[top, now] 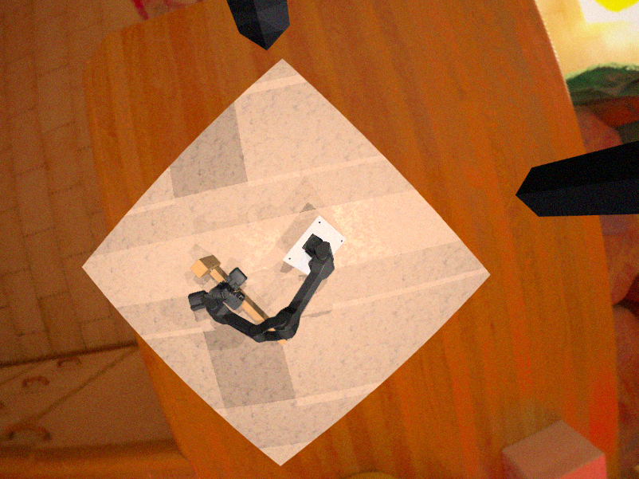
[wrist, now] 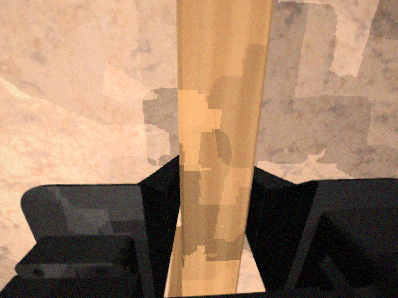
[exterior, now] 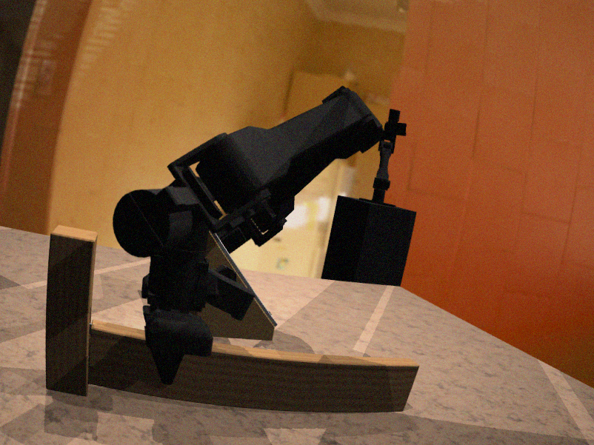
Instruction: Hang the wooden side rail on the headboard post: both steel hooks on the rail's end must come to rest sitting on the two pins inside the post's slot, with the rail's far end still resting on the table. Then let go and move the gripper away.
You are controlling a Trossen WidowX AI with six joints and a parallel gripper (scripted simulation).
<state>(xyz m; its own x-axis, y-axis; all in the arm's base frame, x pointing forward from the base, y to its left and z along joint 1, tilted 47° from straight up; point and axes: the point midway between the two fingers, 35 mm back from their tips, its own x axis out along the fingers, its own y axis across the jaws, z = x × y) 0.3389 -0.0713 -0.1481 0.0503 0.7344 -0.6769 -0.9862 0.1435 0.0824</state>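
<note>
The headboard post lies 20 mm behind my gripper tip, 110 mm to the right of it and 50 mm above it.
</note>
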